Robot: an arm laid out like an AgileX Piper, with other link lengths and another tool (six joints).
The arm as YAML. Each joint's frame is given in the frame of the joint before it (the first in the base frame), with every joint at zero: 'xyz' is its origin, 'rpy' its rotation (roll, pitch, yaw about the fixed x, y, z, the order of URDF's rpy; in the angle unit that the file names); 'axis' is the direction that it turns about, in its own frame. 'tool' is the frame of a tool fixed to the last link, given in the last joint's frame.
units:
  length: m
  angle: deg
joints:
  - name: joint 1
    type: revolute
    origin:
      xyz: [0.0, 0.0, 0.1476]
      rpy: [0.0, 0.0, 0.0]
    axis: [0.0, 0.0, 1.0]
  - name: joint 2
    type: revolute
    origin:
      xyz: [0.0, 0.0, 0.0]
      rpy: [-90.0, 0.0, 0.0]
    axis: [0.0, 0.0, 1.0]
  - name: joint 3
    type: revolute
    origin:
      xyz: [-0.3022, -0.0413, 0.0]
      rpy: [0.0, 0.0, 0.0]
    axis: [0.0, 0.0, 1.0]
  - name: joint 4
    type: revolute
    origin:
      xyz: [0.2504, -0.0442, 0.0]
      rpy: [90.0, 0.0, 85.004]
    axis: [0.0, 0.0, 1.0]
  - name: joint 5
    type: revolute
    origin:
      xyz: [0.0, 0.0, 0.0]
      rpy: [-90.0, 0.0, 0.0]
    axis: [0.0, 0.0, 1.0]
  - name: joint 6
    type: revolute
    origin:
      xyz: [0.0, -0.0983, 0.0]
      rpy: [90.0, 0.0, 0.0]
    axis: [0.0, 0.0, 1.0]
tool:
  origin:
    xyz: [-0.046, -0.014, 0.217]
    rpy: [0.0, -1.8, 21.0]
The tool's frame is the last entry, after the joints.
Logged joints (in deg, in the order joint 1, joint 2, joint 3, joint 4, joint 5, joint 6), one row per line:
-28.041, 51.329, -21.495, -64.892, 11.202, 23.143
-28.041, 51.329, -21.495, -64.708, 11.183, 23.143
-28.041, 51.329, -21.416, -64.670, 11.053, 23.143
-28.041, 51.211, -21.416, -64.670, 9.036, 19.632
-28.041, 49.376, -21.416, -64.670, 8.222, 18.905
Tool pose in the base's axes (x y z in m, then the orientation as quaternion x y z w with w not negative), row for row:
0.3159, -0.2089, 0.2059, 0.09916, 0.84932, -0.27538, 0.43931
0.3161, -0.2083, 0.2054, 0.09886, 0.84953, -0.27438, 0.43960
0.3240, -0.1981, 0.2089, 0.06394, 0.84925, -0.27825, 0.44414
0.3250, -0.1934, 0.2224, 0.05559, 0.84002, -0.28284, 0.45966
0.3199, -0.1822, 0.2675, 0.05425, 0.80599, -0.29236, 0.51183
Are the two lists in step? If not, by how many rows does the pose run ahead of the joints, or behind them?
The pose runs 1 row ahead of the joints: the pose in row i belongs to the joints in row i + 1.
